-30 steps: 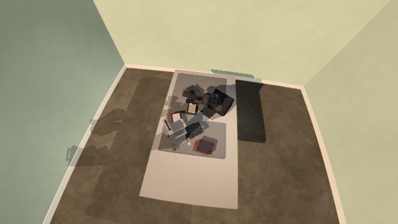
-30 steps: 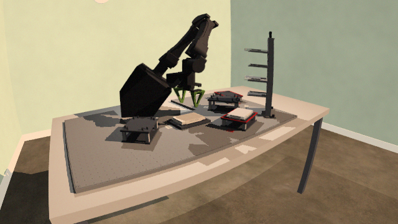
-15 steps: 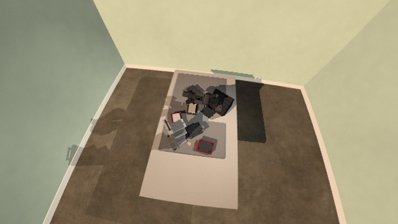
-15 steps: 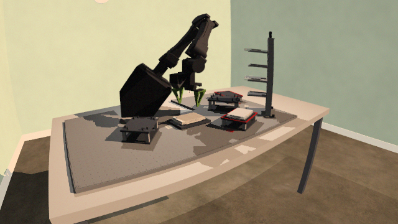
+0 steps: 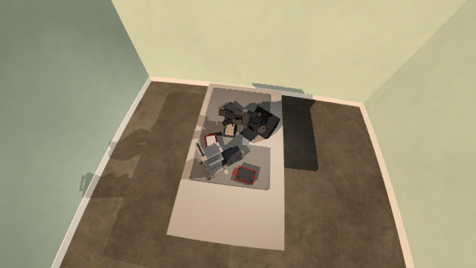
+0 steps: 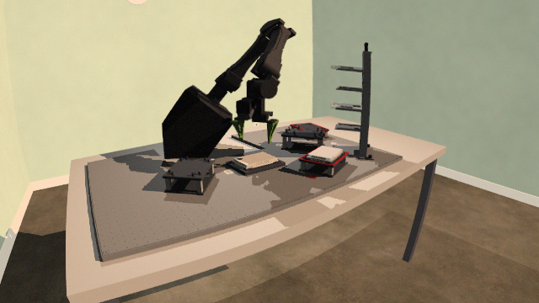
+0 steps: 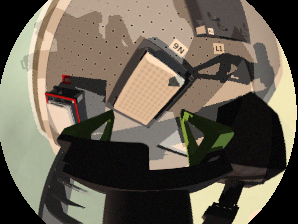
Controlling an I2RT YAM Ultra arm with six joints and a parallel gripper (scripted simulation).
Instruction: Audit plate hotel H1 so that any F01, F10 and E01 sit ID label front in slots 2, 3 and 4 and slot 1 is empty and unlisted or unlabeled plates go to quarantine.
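My gripper is now 80 mm above the dark N6 nest. The rest, counted from my hand: hotel post (80 mm ahead, 450 mm to the left, 120 mm above); N6 tag (20 mm ahead, 110 mm to the right, 90 mm below); L1 tag (40 mm behind, 190 mm to the right, 90 mm below).
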